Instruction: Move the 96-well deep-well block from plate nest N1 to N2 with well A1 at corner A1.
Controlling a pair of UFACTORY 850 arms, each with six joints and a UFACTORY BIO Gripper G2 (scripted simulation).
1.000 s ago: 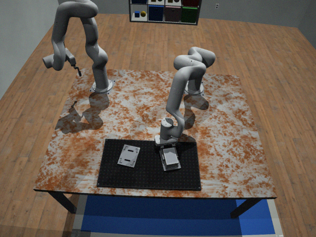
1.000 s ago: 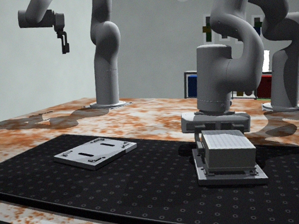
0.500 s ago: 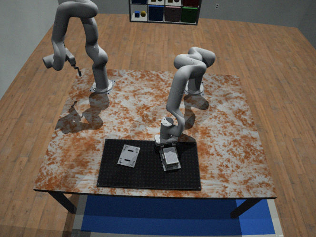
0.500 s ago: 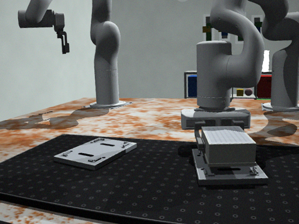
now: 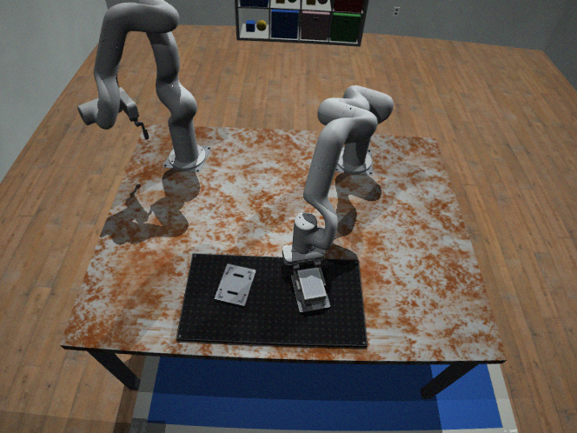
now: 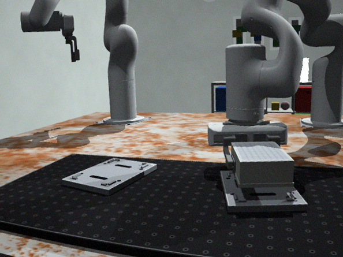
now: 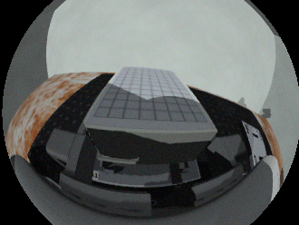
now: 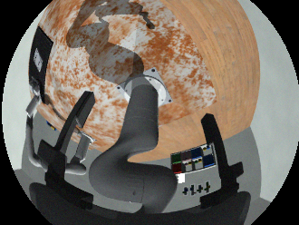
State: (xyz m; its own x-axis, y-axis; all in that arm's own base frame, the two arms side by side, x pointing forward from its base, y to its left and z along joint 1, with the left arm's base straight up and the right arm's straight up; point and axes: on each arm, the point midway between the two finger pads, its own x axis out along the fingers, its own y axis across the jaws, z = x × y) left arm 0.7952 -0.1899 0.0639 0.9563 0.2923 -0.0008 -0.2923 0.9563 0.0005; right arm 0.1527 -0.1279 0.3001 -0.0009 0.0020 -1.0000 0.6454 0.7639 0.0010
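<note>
The nest N1 is 50 mm below my left hand and 10 mm ahead of it. The rest, counted from my left hand: nest N2: 290 mm to the right, 50 mm below, 20 mm behind; white deep-well block: 10 mm ahead; A1 label: 70 mm behind, 40 mm to the left, 40 mm below.
</note>
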